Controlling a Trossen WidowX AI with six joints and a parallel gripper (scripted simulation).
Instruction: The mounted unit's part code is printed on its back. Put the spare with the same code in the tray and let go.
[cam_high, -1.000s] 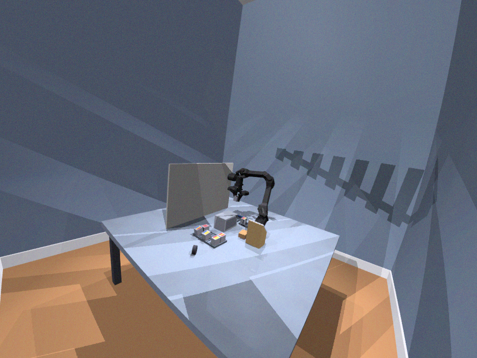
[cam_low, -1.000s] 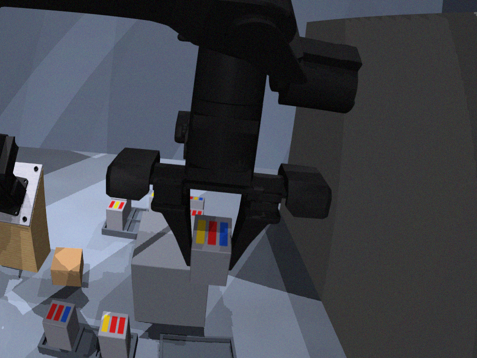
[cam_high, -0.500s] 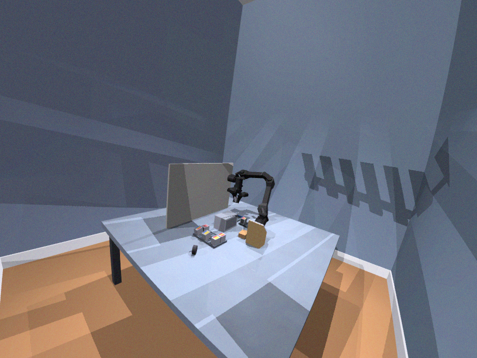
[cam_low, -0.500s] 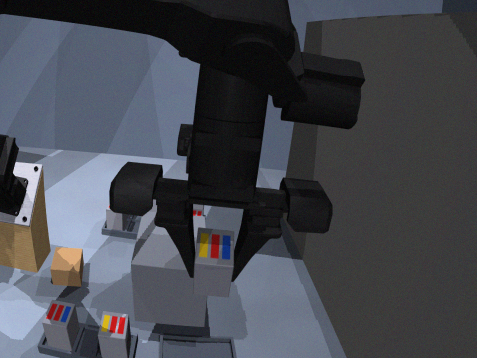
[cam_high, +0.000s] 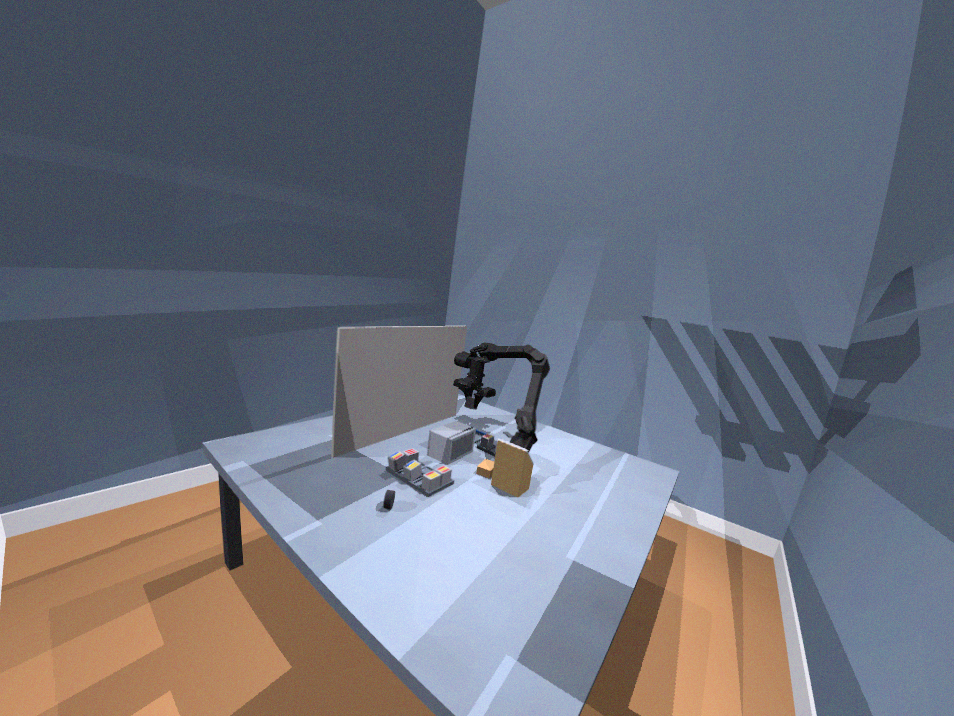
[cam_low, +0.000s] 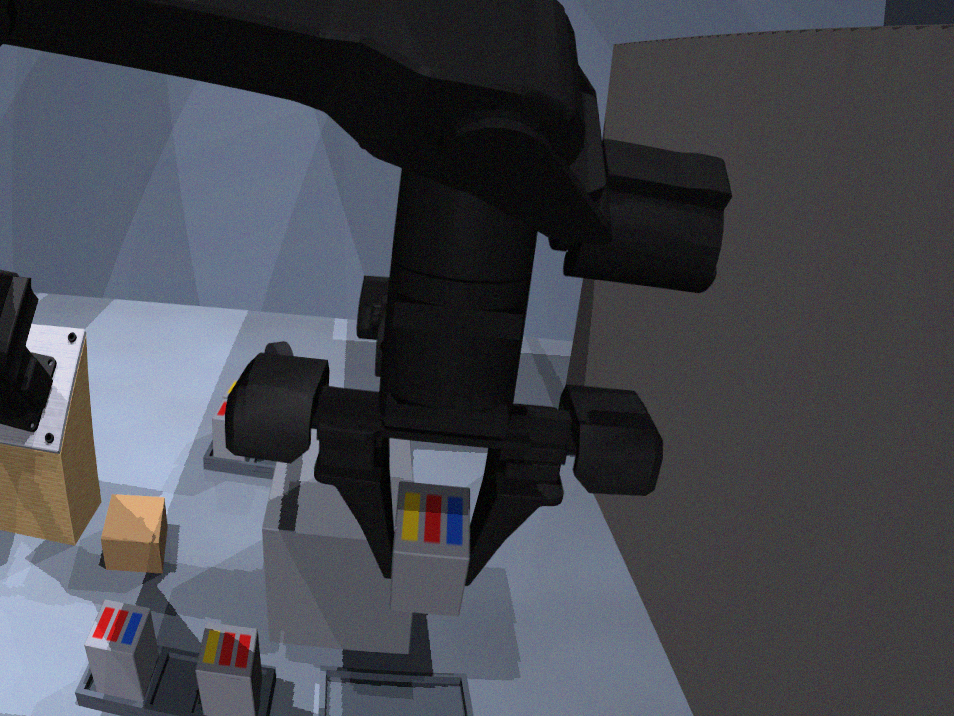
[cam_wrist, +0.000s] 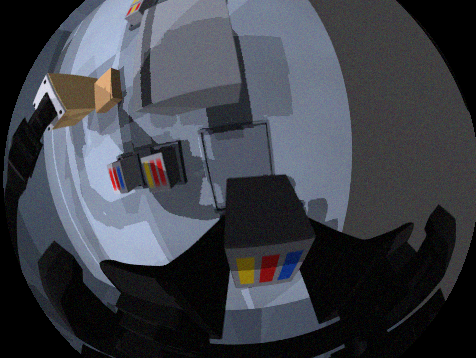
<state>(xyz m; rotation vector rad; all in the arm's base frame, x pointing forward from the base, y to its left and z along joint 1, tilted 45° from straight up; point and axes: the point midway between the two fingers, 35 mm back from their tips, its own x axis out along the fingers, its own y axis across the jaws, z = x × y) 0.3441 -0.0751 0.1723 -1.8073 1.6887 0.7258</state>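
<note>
Right now my gripper tip is 140 mm above the dark tray and 10 mm past it. The rest, counted from my gripper tip: white panel (190 mm to the left, 190 mm ahead, 80 mm above); then orange block (240 mm behind, 170 mm to the left, 130 mm below); then grey mounted unit (180 mm to the left, 90 mm below, 60 mm behind).
</note>
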